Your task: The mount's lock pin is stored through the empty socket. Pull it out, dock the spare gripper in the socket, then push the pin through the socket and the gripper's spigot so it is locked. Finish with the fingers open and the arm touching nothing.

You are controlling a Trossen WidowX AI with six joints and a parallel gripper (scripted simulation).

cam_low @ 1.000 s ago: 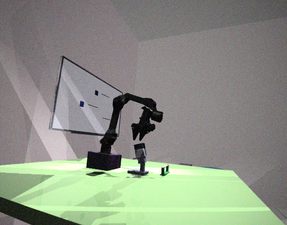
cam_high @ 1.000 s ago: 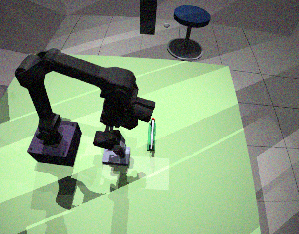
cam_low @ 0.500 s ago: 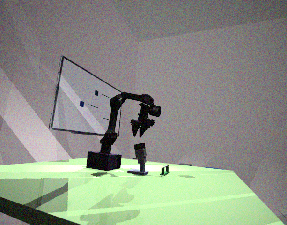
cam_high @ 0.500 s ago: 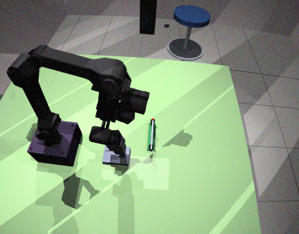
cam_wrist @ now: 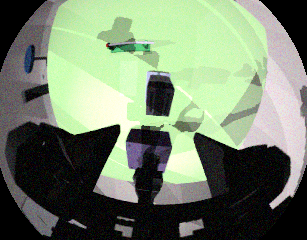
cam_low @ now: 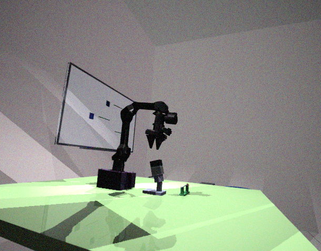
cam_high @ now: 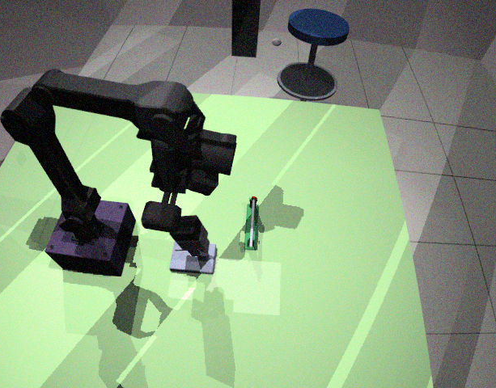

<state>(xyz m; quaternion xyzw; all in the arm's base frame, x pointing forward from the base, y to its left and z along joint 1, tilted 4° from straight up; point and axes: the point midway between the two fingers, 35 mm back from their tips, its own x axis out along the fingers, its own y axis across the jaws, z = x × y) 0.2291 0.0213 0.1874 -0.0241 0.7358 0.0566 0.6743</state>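
The green fixture is 150 mm ahead of my gripper tip, 130 mm to the left of it and 220 mm below it. Also, from my gripper tip: spare gripper 30 mm ahead, 120 mm below; then grey mount 30 mm ahead, 190 mm below.
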